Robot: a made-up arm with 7 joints. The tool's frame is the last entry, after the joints.
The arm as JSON. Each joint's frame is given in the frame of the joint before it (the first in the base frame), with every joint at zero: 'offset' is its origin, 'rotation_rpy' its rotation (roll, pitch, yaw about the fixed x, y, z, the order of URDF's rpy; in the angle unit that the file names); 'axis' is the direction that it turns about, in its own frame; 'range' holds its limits. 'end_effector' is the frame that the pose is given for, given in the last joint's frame.
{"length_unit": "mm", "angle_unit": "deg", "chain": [
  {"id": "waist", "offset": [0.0, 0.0, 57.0], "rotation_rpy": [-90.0, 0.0, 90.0], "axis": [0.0, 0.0, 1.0], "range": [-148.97, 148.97]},
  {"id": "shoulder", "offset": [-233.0, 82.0, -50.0], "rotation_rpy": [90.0, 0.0, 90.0], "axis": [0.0, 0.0, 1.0], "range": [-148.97, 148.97]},
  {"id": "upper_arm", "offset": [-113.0, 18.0, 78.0], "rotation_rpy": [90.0, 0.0, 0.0], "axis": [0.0, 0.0, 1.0], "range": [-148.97, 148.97]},
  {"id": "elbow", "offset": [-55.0, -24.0, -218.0], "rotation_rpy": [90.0, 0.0, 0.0], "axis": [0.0, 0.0, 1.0], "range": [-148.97, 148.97]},
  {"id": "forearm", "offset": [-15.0, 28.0, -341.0], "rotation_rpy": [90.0, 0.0, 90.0], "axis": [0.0, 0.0, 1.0], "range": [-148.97, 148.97]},
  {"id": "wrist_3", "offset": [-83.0, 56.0, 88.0], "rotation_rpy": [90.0, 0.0, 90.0], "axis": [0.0, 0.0, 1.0], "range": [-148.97, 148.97]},
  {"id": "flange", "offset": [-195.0, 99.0, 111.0], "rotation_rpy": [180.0, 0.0, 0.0], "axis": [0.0, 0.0, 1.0], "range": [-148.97, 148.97]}
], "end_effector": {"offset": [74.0, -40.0, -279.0], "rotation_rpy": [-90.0, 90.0, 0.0]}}
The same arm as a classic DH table. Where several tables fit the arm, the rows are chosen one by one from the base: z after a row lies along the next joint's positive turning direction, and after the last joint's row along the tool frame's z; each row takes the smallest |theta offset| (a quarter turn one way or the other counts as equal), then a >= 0, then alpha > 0; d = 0 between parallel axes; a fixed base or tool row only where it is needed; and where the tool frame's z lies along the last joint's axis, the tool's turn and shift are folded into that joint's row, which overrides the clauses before.
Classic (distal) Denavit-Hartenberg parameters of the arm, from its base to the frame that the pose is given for. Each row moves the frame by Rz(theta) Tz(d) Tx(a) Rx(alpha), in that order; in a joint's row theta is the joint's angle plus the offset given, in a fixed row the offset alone. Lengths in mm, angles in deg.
base (fixed): d 57, theta_offset -90, a 0, alpha 90
waist: d -50, theta_offset -90, a 82, alpha 90
shoulder: d -155, theta_offset 0, a -113, alpha 90
upper_arm: d -236, theta_offset 0, a -55, alpha 90
elbow: d -317, theta_offset 90, a 28, alpha 90
forearm: d 73, theta_offset 90, a 56, alpha 90
wrist_3: d 0, theta_offset -26.92, a -218.7, alpha 180
flange: d -307, theta_offset -26.92, a 74, alpha -90
tool (fixed): d -40, theta_offset 90, a 0, alpha 0
Joint limits (deg, base to tool): -148.97..148.97 -148.97..148.97 -148.97..148.97 -148.97..148.97 -148.97..148.97 -148.97..148.97 -148.97..148.97

